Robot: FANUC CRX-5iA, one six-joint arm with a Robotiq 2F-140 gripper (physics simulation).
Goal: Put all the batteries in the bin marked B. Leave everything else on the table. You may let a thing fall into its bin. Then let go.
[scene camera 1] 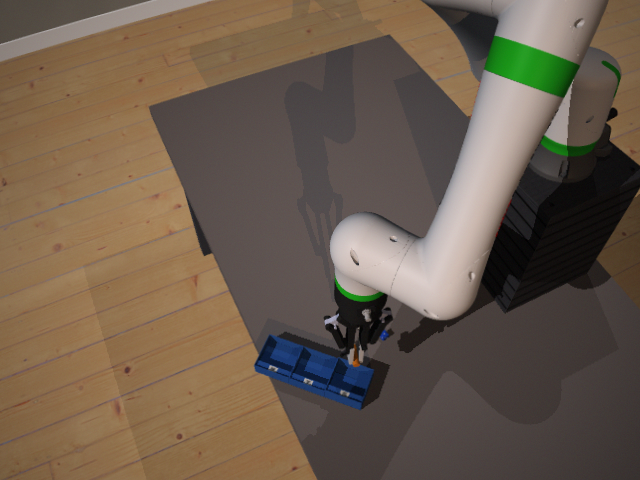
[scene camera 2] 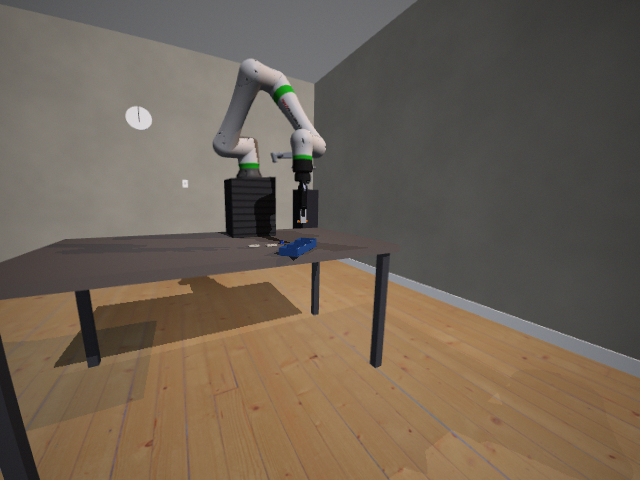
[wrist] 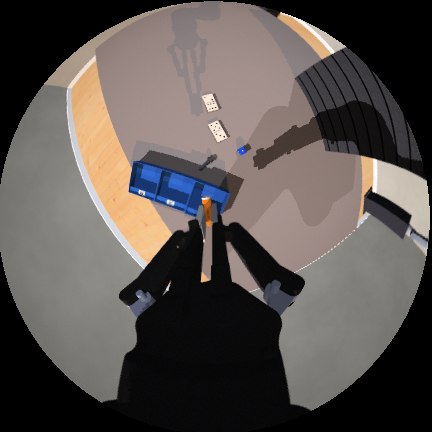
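Seen in the pictures: gripper, fingertip midpoint: point(scene camera 1: 354, 357) point(scene camera 2: 303, 222) point(wrist: 208, 211); arm's base, origin of the base link: point(scene camera 1: 559, 158) point(scene camera 2: 250, 178).
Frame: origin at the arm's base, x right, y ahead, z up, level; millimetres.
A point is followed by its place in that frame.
Observation:
An orange battery point(scene camera 1: 356, 362) {x -58, y 556, z -229 mm} point(wrist: 207, 215) {x -44, y 551, z -228 mm} is held upright between the fingertips of my gripper point(scene camera 1: 356, 354) {x -43, y 550, z -242 mm} point(scene camera 2: 303, 219) {x -43, y 550, z -242 mm} point(wrist: 208, 211) {x -43, y 550, z -242 mm}, which is shut on it. In the second scene view the gripper and battery hang clearly above the blue bin row point(scene camera 2: 297, 248) {x 77, y 689, z -333 mm}. The bin marked B point(scene camera 1: 354, 400) {x -95, y 582, z -321 mm} point(wrist: 216, 190) {x -46, y 530, z -354 mm} is the right end compartment of this row in the first scene view and the wrist view. The battery overlaps that compartment in both these views. The fingers hide part of the compartment in the wrist view, and its label is hidden there.
Two white dominoes point(wrist: 210, 102) {x 152, y 418, z -354 mm} point(wrist: 218, 131) {x 74, y 446, z -354 mm} lie on the table point(scene camera 1: 248, 170) {x 646, y 429, z -361 mm} beyond the bins. A blue die point(scene camera 1: 384, 335) {x 3, y 427, z -345 mm} point(scene camera 2: 282, 242) {x 7, y 433, z -352 mm} point(wrist: 242, 150) {x 6, y 425, z -345 mm} lies near them. A dark bolt-like piece point(wrist: 208, 162) {x 23, y 508, z -352 mm} lies close behind the bins. The black robot pedestal point(scene camera 1: 563, 242) {x -119, y 59, z -121 mm} point(scene camera 2: 250, 206) {x 51, y 123, z -175 mm} stands farther back.

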